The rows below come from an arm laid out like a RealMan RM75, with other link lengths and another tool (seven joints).
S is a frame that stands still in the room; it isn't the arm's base.
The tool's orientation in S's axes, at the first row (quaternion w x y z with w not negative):
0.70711 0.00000 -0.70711 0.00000
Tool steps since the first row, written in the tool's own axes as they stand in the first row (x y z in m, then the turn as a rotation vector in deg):
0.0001 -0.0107 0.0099 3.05 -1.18 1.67
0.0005 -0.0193 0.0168 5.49 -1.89 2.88
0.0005 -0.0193 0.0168 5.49 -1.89 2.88
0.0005 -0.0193 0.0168 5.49 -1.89 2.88
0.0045 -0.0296 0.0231 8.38 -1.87 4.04
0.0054 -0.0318 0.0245 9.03 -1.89 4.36
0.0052 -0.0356 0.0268 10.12 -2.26 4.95
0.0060 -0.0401 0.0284 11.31 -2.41 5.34
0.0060 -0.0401 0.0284 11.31 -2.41 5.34
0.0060 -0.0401 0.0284 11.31 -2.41 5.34
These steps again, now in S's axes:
-0.0099 -0.0107 0.0001 -1.67 -1.18 3.05
-0.0168 -0.0193 0.0005 -2.88 -1.89 5.49
-0.0168 -0.0193 0.0005 -2.88 -1.89 5.49
-0.0168 -0.0193 0.0005 -2.88 -1.89 5.49
-0.0231 -0.0296 0.0045 -4.04 -1.87 8.38
-0.0245 -0.0318 0.0054 -4.36 -1.89 9.03
-0.0268 -0.0356 0.0052 -4.95 -2.26 10.12
-0.0284 -0.0401 0.0060 -5.34 -2.41 11.31
-0.0284 -0.0401 0.0060 -5.34 -2.41 11.31
-0.0284 -0.0401 0.0060 -5.34 -2.41 11.31

